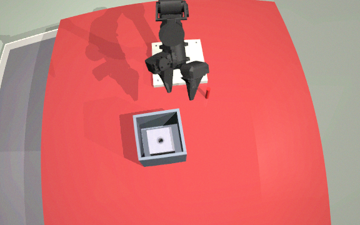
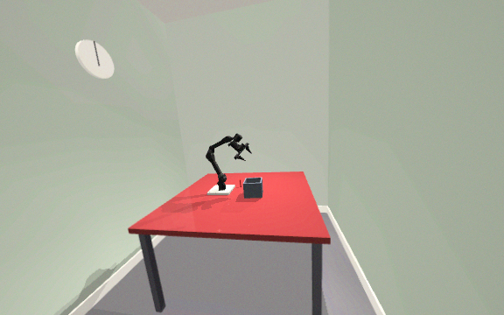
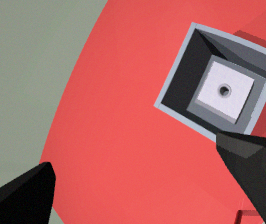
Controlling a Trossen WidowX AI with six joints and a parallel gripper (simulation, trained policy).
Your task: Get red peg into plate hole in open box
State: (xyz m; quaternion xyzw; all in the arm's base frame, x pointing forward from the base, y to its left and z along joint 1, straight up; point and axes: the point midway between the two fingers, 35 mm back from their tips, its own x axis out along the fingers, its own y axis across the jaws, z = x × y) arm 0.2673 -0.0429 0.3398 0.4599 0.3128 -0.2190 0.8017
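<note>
My gripper tip is 30 cm above the red peg, 14 cm to the right of it and 12 cm past it.
</note>
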